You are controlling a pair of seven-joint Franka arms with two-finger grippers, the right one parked.
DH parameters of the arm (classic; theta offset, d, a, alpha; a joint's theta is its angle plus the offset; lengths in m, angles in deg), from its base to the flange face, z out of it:
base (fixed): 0 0 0 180
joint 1: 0 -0.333 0 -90
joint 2: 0 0 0 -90
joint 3: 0 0.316 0.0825 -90
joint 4: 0 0 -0.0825 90
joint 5: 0 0.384 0 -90
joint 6: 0 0 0.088 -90
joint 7: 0 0.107 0 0
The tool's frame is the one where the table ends.
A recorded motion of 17 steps. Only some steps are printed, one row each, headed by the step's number.
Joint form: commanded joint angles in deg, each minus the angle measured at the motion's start. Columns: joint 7, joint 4, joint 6, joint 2, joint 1, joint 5, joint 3.
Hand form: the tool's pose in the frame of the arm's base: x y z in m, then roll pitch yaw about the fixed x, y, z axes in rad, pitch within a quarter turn. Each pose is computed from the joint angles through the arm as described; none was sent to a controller.
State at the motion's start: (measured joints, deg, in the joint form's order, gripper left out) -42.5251 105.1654 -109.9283 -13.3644 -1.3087 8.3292 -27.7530
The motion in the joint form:
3: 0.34 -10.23 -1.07 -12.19 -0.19 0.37 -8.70
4: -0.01 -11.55 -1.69 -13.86 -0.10 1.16 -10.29
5: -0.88 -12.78 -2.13 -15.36 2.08 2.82 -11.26
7: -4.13 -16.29 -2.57 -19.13 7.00 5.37 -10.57
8: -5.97 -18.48 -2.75 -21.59 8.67 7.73 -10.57
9: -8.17 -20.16 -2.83 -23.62 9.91 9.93 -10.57
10: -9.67 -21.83 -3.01 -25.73 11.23 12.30 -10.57
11: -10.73 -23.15 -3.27 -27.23 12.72 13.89 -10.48
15: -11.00 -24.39 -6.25 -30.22 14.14 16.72 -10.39
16: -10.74 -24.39 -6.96 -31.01 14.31 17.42 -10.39
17: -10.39 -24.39 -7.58 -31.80 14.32 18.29 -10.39
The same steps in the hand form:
3: 0.5638 -0.3255 0.3862 3.1002 0.1368 0.1004
4: 0.5636 -0.3397 0.3853 3.0784 0.1326 0.0789
5: 0.5534 -0.3680 0.3835 3.0742 0.1193 0.0358
7: 0.5449 -0.4087 0.3710 3.0773 0.1076 0.0192
8: 0.5462 -0.4234 0.3624 3.0845 0.0939 0.0196
9: 0.5474 -0.4338 0.3537 3.0961 0.0820 0.0326
10: 0.5479 -0.4450 0.3438 3.1069 0.0671 0.0312
11: 0.5449 -0.4577 0.3373 3.1113 0.0543 0.0235
15: 0.5456 -0.4729 0.3176 3.0948 0.0229 -0.0045
16: 0.5453 -0.4751 0.3099 3.0941 0.0198 -0.0167
17: 0.5463 -0.4755 0.3021 3.0962 0.0154 -0.0290

